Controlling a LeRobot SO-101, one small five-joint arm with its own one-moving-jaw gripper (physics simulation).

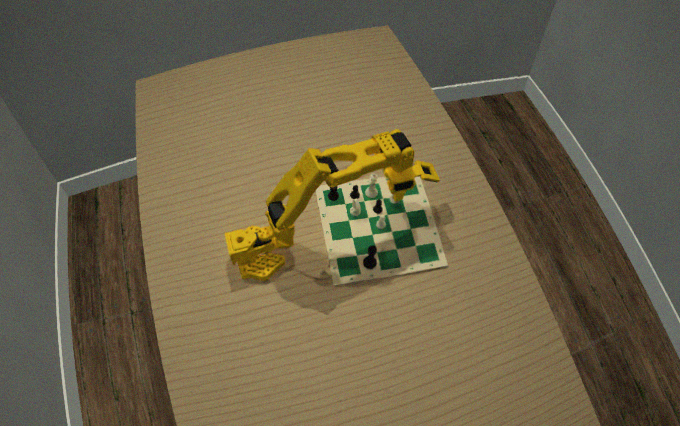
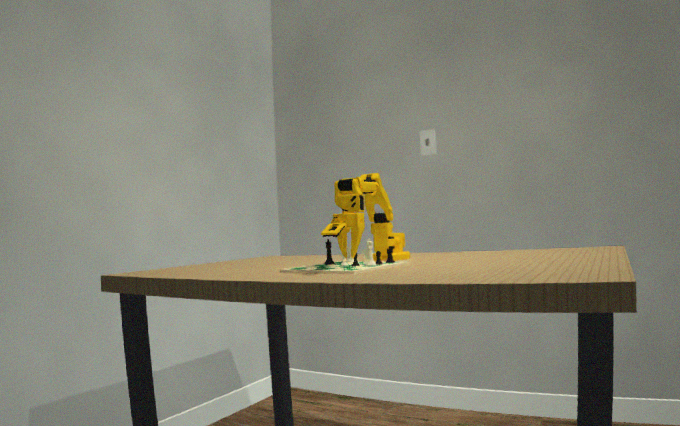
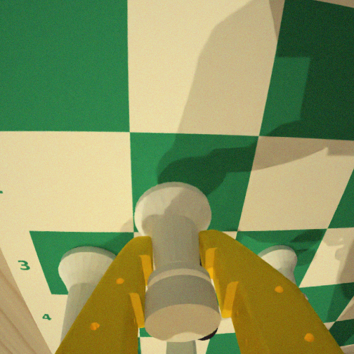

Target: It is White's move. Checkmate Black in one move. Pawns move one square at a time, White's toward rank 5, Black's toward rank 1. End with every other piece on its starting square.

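Note:
My gripper is shut on a flat-topped white piece, seemingly a rook, holding it upright a little above a green square. A tall white king stands diagonally beside it on a green edge square. A white pawn stands on the other side. Another white piece is nearer the arm. A black pawn stands between them, a second black pawn by the edge. A tall black king stands near the opposite edge.
A black piece stands in a corner of the green-and-cream board, partly hidden by the arm. The yellow arm reaches over the board from its base on the wooden table.

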